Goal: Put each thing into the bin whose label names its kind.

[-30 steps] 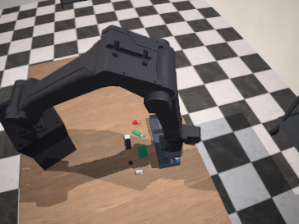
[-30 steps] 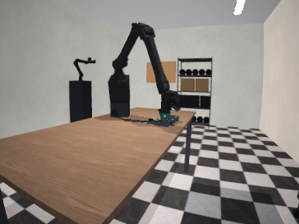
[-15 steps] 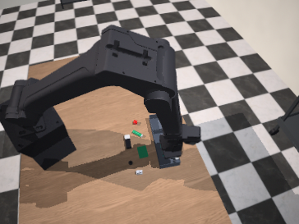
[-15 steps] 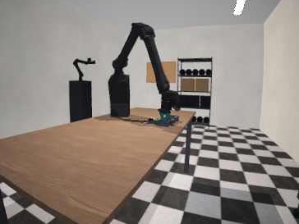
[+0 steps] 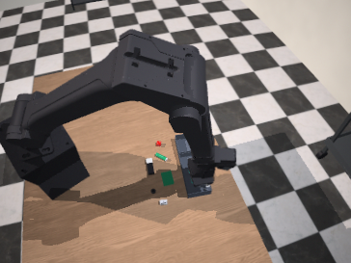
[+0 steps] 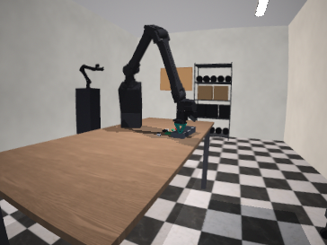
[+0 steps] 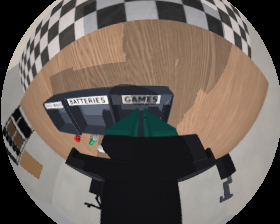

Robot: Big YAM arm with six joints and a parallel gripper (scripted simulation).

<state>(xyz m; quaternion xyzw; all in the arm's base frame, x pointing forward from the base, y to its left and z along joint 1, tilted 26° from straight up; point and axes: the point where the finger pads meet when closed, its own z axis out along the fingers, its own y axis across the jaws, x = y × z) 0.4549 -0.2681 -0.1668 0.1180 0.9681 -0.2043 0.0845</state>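
Right now the bin row is 2 cm ahead of my hand, 8 cm to the left of it and 1 cm below it. Round my hand: small white piece (14 cm behind, 1 cm to the right, 2 cm below); then small black piece (16 cm behind, 5 cm to the left, 2 cm below); then flat green square (9 cm behind, 7 cm to the left, 2 cm below).
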